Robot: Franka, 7 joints.
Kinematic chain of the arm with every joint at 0, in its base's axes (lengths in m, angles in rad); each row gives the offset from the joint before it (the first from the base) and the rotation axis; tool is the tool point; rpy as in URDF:
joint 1: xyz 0 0 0.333 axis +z
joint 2: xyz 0 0 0 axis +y
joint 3: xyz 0 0 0.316 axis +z
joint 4: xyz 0.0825 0 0 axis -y
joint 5: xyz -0.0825 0 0.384 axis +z
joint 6: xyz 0 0 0 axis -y
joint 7: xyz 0.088 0 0 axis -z
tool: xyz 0 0 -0.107 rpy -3.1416 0 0
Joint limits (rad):
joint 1: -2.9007..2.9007
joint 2: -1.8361..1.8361
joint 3: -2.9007..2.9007
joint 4: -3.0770..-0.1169
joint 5: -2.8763..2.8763
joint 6: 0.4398..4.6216
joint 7: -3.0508..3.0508
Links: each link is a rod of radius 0.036 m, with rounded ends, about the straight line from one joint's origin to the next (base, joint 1, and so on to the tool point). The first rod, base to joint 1, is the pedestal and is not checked.
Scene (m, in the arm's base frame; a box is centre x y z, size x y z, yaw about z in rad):
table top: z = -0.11
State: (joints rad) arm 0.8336 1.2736 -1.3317 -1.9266 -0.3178 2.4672 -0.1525
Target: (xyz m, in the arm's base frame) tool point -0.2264 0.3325 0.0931
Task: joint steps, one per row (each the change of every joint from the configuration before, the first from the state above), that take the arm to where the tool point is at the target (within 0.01 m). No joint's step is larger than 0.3 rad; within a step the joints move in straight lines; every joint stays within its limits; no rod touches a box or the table.
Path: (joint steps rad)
1: 0.2419 -0.1639 0.2903 -0.1014 0.0158 -0.0364 0.0000
2: 0.2420 -0.1639 0.2902 -0.1014 0.0158 -0.0364 0.0000
3: 0.2419 -0.1639 0.2903 -0.1014 0.0158 -0.0365 0.0000
4: 0.2420 -0.1639 0.2903 -0.1014 0.0158 -0.0364 0.0000
5: 0.2419 -0.1638 0.2903 -0.1014 0.0158 -0.0364 0.0000

